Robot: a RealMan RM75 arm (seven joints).
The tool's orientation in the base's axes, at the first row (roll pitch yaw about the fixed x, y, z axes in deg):
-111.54, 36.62, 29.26
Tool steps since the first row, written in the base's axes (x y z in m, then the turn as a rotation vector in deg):
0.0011, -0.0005, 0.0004, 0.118, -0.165, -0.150
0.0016, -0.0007, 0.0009, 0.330, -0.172, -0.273
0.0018, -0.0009, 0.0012, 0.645, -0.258, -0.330
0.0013, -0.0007, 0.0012, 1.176, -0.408, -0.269
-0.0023, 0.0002, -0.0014, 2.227, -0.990, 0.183
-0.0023, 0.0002, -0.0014, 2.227, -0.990, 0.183
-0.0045, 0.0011, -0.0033, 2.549, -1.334, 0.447
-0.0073, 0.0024, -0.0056, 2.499, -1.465, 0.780
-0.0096, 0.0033, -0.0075, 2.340, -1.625, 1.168
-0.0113, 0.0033, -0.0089, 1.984, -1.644, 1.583
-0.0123, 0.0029, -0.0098, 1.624, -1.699, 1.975
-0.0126, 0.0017, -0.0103, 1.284, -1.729, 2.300
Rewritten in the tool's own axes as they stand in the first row. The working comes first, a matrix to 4 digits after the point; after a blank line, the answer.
The tool's axes in the first row as the columns of a matrix, in the base's axes (used below as rounded here):
0.7002, -0.3046, -0.6457
0.3923, -0.5915, 0.7044
-0.5965, -0.7466, -0.2947

0.0003, -0.0003, -0.0012, 0.107, 0.174, -0.148
0.0003, -0.0007, -0.0018, 0.326, 0.205, -0.254
0.0002, -0.0009, -0.0021, 0.547, 0.203, -0.501
-0.0001, -0.0009, -0.0017, 0.824, 0.084, -0.967
-0.0007, 0.0016, 0.0020, 1.062, -0.229, -2.189
-0.0007, 0.0016, 0.0020, 1.062, -0.229, -2.189
-0.0008, 0.0032, 0.0047, 0.995, -0.321, -2.717
-0.0008, 0.0050, 0.0081, 0.710, -0.477, -2.875
-0.0010, 0.0066, 0.0107, 0.304, -0.624, -3.000
-0.0013, 0.0081, 0.0122, -0.200, -0.814, -2.906
-0.0016, 0.0093, 0.0129, -0.707, -0.964, -2.827
-0.0020, 0.0105, 0.0124, -1.151, -1.086, -2.725

